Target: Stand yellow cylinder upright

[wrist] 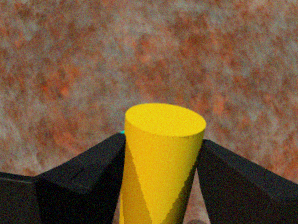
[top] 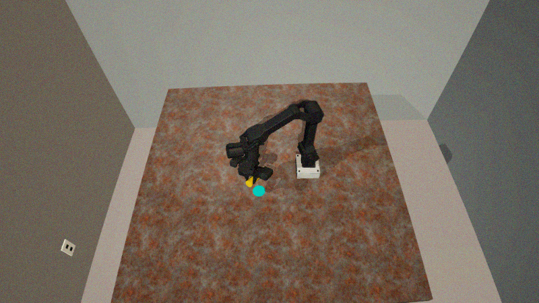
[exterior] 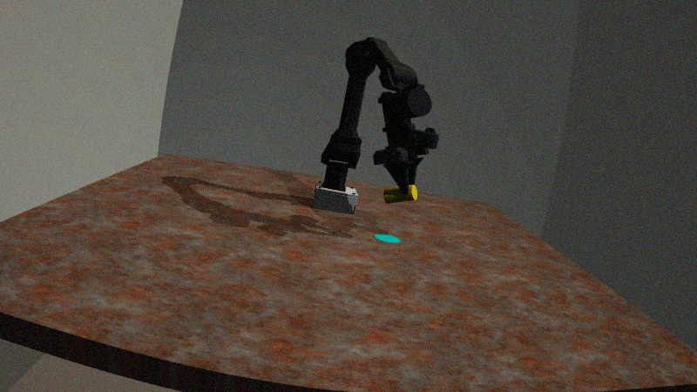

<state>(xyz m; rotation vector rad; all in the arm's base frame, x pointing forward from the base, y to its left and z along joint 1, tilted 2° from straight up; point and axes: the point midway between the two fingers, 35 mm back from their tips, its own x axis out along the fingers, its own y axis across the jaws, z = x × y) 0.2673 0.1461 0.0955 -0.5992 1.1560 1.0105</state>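
The cyan circle is 30 mm behind my gripper tip, 20 mm to the right of it and 120 mm below it. The rest, counted from my gripper tip: yellow tall cylinder 10 mm behind, 20 mm to the right, 10 mm below.
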